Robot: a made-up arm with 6 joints.
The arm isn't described. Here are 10 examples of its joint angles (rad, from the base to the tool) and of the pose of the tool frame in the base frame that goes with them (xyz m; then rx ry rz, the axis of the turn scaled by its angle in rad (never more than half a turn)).
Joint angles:
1: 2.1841 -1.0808 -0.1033 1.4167 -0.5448 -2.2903
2: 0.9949 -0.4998 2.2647 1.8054 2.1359 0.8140
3: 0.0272 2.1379 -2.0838 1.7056 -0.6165 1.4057
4: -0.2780 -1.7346 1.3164 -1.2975 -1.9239 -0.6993
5: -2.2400 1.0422 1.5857 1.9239 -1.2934 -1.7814
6: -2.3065 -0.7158 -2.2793 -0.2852 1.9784 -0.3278
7: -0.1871 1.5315 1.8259 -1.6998 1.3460 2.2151
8: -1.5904 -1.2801 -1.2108 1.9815 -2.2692 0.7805
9: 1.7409 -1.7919 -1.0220 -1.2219 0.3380 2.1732
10: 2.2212 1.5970 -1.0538 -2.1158 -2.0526 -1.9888
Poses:
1: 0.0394 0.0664 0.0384 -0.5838 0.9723 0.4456
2: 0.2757 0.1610 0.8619 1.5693 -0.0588 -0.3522
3: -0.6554 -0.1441 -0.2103 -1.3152 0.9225 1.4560
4: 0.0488 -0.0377 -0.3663 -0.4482 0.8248 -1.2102
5: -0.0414 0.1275 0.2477 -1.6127 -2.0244 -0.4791
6: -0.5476 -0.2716 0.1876 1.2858 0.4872 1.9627
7: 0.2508 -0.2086 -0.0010 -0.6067 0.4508 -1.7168
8: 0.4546 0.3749 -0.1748 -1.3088 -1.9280 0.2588
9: -0.4908 0.1826 0.3366 -0.5481 0.5079 1.8179
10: -0.1580 0.2912 -0.0283 -0.2347 0.7844 0.7279
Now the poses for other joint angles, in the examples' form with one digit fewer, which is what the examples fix.
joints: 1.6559 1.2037 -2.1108 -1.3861 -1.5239 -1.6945
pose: -0.484 -0.180 0.059 -1.203 1.959 1.283
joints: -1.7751 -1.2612 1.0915 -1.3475 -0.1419 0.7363
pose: -0.200 0.049 0.607 1.399 0.679 1.354
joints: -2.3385 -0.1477 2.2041 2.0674 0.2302 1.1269
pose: -0.550 -0.473 -0.411 -1.123 0.110 2.169
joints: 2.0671 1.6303 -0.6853 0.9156 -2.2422 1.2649
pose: -0.695 0.243 -0.122 -1.002 2.221 -0.211
